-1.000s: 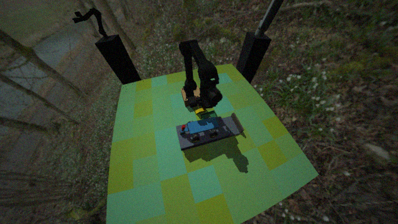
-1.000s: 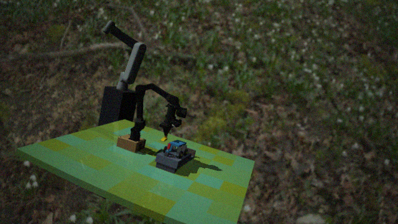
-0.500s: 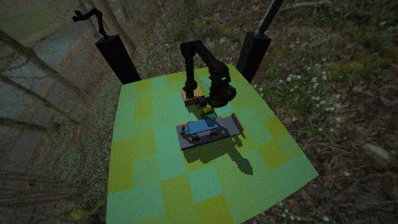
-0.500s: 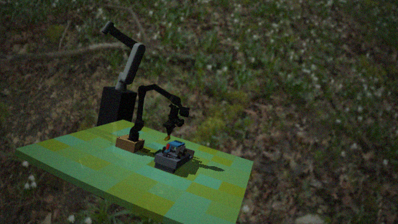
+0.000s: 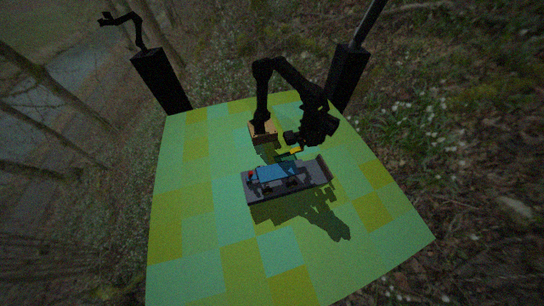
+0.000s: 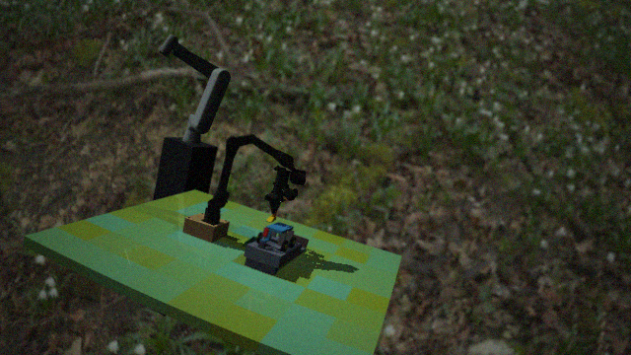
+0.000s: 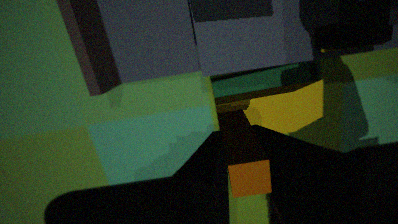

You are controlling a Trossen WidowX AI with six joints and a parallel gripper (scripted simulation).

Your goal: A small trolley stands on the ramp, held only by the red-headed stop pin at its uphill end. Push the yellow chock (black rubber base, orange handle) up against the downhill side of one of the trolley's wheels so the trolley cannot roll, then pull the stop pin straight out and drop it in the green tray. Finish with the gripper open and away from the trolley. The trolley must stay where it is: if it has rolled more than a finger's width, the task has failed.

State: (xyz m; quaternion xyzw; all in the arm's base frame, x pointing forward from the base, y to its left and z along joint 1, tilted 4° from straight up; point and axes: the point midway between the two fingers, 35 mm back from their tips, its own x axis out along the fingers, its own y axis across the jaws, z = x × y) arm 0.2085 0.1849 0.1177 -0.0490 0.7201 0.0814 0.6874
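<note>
The red-headed stop pin is 25 cm to the right of my gripper tip, 11 cm ahead of it and 3 cm below it. The rest, counted from my gripper tip: blue trolley: 14 cm to the right, 11 cm ahead, 5 cm below; yellow chock: 2 cm to the right, 1 cm below, 1 cm ahead; green tray: 17 cm below, 6 cm to the right, 2 cm behind.
</note>
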